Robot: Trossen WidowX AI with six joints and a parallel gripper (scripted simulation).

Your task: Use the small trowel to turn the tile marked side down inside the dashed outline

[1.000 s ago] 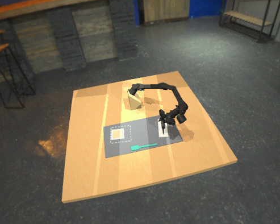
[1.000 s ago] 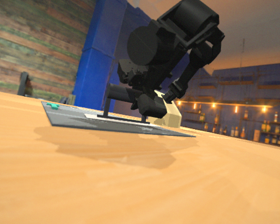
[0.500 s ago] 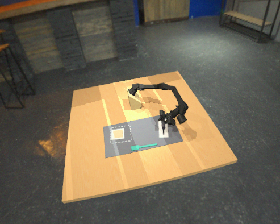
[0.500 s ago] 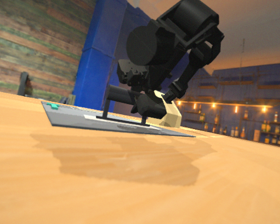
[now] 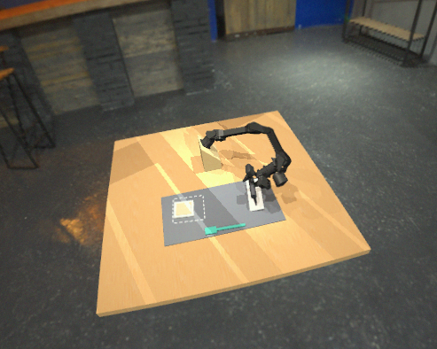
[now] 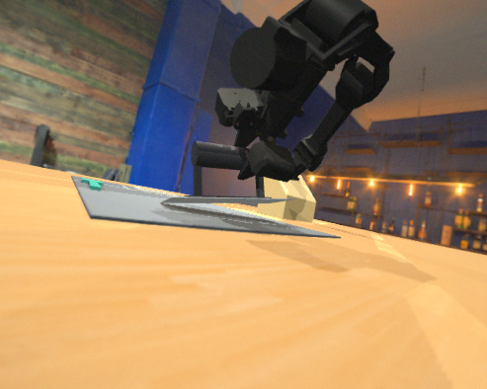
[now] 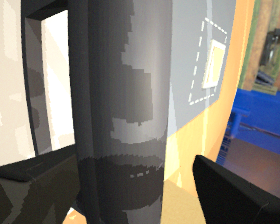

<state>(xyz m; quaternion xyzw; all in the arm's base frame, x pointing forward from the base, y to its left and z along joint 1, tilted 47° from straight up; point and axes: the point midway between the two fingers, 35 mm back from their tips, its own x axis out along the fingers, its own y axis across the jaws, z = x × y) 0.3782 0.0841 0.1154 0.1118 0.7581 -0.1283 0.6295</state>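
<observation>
The trowel lies 1 cm ahead of my gripper tip, 3 cm to the left of it and 2 cm below it. Round my gripper tip: grey mat 3 cm ahead, 17 cm to the right, 11 cm below; tile 4 cm behind, 36 cm to the right, 8 cm below; teal flat tool 16 cm ahead, 22 cm to the right, 8 cm below.
</observation>
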